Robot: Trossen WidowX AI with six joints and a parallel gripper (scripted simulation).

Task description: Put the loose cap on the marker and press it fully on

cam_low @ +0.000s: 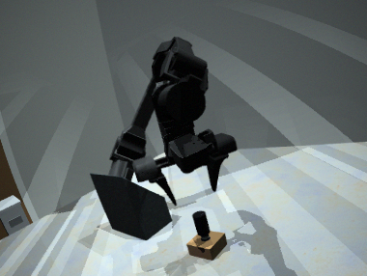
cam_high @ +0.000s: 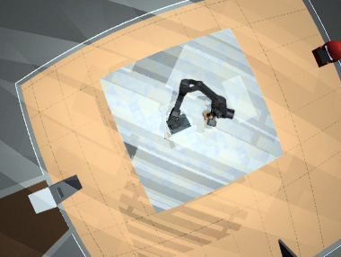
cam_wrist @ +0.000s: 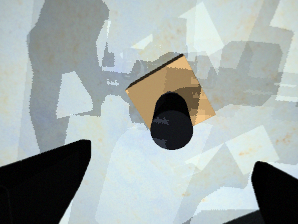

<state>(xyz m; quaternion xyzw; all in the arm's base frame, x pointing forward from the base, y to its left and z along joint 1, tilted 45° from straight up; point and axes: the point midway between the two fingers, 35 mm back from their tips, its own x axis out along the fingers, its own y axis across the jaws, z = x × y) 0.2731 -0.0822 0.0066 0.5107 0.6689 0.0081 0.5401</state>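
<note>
Now: gripper tip 60 mm above the dark cap.
</note>
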